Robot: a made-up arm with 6 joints.
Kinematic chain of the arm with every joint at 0, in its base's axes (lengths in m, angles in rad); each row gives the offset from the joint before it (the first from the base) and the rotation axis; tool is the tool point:
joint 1: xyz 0 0 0.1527 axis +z
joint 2: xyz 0 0.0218 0 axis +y
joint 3: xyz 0 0 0.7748 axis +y
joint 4: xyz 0 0 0.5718 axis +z
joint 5: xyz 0 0 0 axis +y
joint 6: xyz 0 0 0.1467 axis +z
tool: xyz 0 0 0
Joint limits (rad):
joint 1: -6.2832..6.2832
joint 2: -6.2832..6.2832
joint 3: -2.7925..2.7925
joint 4: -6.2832..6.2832
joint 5: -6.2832..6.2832
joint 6: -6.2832..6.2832
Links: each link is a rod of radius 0.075 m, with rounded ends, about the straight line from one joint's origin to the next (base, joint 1, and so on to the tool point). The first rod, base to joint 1, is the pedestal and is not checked.
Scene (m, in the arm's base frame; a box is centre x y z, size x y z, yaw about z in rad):
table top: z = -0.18
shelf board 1: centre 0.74 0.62 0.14 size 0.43 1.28 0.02 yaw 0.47
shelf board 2: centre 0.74 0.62 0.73 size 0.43 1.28 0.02 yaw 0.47
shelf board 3: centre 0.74 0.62 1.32 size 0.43 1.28 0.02 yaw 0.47
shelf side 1: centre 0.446 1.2 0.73 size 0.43 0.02 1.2 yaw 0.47
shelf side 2: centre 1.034 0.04 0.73 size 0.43 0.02 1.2 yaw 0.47
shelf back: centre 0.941 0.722 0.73 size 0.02 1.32 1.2 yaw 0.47
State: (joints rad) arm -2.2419 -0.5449 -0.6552 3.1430 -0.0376 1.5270
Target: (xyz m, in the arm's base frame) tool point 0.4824 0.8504 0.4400
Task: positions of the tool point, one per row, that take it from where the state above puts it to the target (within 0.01 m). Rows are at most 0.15 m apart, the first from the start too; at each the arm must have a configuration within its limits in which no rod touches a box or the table.
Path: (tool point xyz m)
1: 0.5467 0.8640 1.0655
2: 0.4099 0.8700 1.0432
3: 0.2795 0.8425 1.0169
4: 0.1627 0.7852 0.9889
5: 0.1931 0.8193 0.8475
6: 0.2204 0.8211 0.7043
7: 0.2415 0.7919 0.5661
8: 0.2540 0.7343 0.4400
9: 0.3622 0.8020 0.4432
10: 0.4824 0.8504 0.4400

